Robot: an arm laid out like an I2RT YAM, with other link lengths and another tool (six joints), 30 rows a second.
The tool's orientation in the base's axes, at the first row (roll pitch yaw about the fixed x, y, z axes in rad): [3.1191, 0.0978, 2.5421]
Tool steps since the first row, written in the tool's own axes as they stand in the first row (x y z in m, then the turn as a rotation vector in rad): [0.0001, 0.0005, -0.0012, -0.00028, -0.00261, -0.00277]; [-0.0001, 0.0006, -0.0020, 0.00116, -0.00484, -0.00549]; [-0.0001, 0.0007, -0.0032, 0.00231, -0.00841, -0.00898]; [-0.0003, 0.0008, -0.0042, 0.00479, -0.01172, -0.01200]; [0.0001, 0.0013, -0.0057, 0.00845, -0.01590, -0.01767]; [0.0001, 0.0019, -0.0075, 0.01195, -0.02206, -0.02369]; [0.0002, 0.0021, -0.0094, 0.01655, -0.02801, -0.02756]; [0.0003, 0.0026, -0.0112, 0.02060, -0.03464, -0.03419]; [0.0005, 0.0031, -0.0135, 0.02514, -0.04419, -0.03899]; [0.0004, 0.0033, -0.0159, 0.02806, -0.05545, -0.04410]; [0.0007, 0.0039, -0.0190, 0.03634, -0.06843, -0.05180]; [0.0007, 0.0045, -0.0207, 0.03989, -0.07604, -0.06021]
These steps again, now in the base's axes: [0.0001, 0.0005, 0.0012, -0.00150, -0.00221, 0.00272]; [0.0002, 0.0005, 0.0020, -0.00419, -0.00315, 0.00524]; [0.0002, 0.0006, 0.0032, -0.00746, -0.00533, 0.00852]; [0.0003, 0.0006, 0.0042, -0.01165, -0.00656, 0.01121]; [0.0001, 0.0013, 0.0057, -0.01753, -0.00775, 0.01640]; [0.0003, 0.0019, 0.0075, -0.02443, -0.01066, 0.02191]; [0.0001, 0.0022, 0.0094, -0.03192, -0.01286, 0.02518]; [0.0002, 0.0027, 0.0112, -0.03959, -0.01582, 0.03123]; [0.0001, 0.0033, 0.0135, -0.04914, -0.02099, 0.03535]; [0.0000, 0.0035, 0.0159, -0.05835, -0.02847, 0.03990]; [-0.0002, 0.0043, 0.0189, -0.07317, -0.03427, 0.04646]; [0.0000, 0.0049, 0.0206, -0.08115, -0.03826, 0.05431]
